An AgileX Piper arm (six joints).
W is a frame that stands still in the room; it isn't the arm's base.
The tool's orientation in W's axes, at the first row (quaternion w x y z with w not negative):
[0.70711 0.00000 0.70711 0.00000]
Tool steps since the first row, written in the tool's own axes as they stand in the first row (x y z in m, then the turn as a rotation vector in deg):
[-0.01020 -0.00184 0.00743 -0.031 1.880 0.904]
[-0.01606 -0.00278 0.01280 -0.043 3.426 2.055]
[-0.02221 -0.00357 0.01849 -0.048 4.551 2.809]
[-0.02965 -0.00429 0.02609 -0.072 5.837 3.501]
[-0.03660 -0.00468 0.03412 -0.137 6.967 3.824]
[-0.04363 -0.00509 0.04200 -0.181 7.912 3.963]
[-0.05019 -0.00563 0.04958 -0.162 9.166 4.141]
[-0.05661 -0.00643 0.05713 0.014 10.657 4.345]
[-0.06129 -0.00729 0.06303 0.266 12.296 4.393]
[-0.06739 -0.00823 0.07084 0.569 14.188 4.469]
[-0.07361 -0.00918 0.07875 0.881 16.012 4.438]
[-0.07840 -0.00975 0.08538 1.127 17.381 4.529]
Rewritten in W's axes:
[0.00743 -0.00184 0.01020 0.904 1.880 0.031]
[0.01280 -0.00278 0.01606 2.055 3.426 0.043]
[0.01849 -0.00357 0.02221 2.809 4.551 0.048]
[0.02609 -0.00429 0.02965 3.501 5.837 0.072]
[0.03412 -0.00468 0.03660 3.824 6.967 0.137]
[0.04200 -0.00509 0.04363 3.963 7.912 0.181]
[0.04958 -0.00563 0.05019 4.141 9.166 0.162]
[0.05713 -0.00643 0.05661 4.345 10.657 -0.014]
[0.06303 -0.00729 0.06129 4.393 12.296 -0.266]
[0.07084 -0.00823 0.06739 4.469 14.188 -0.569]
[0.07875 -0.00918 0.07361 4.438 16.012 -0.881]
[0.08538 -0.00975 0.07840 4.529 17.381 -1.127]

